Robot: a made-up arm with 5 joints. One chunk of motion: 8 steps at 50 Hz.
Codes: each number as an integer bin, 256 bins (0 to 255) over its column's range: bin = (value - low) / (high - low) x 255, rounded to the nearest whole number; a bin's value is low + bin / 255 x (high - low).
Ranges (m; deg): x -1.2..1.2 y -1.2..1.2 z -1.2..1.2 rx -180..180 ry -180..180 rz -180..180
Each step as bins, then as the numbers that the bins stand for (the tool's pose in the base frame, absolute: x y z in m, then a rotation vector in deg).
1 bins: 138 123 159 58 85 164
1 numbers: 0.0988 -0.0424 0.2965 -98.12 -60.00 51.53
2 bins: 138 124 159 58 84 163
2 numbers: 0.0988 -0.0329 0.2965 -98.12 -61.41 50.12
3 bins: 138 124 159 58 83 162
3 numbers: 0.0988 -0.0329 0.2965 -98.12 -62.82 48.71
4 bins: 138 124 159 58 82 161
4 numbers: 0.0988 -0.0329 0.2965 -98.12 -64.24 47.29
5 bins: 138 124 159 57 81 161
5 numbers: 0.0988 -0.0329 0.2965 -99.53 -65.65 47.29
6 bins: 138 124 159 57 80 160
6 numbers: 0.0988 -0.0329 0.2965 -99.53 -67.06 45.88
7 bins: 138 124 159 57 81 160
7 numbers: 0.0988 -0.0329 0.2965 -99.53 -65.65 45.88
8 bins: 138 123 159 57 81 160
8 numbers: 0.0988 -0.0424 0.2965 -99.53 -65.65 45.88
